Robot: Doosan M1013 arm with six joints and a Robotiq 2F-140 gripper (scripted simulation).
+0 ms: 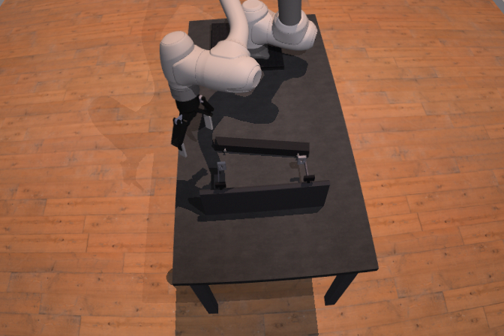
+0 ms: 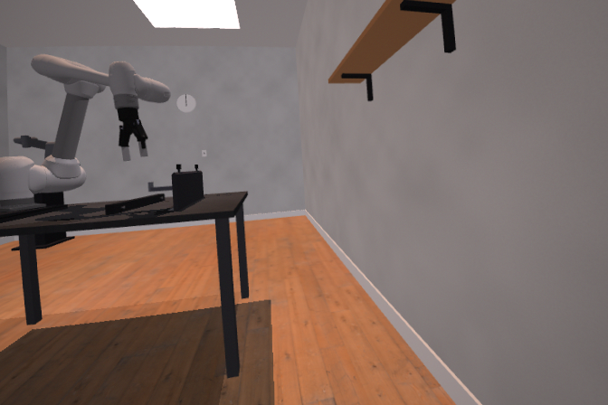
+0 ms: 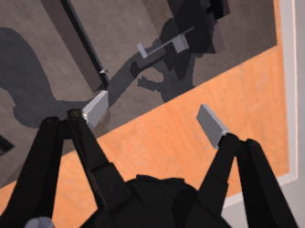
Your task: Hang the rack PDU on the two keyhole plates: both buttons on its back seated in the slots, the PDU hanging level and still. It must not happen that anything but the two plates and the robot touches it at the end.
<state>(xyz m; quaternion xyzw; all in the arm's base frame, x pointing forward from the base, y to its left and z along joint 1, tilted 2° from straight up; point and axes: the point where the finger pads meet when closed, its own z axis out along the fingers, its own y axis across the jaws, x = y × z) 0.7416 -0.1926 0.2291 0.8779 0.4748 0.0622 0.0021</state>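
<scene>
Right now my hand is 230 mm to the right of the rack PDU, 230 mm above it and 110 mm past it. From my hand the other things lie so: black panel (240 mm to the left, 170 mm below, 140 mm ahead).
</scene>
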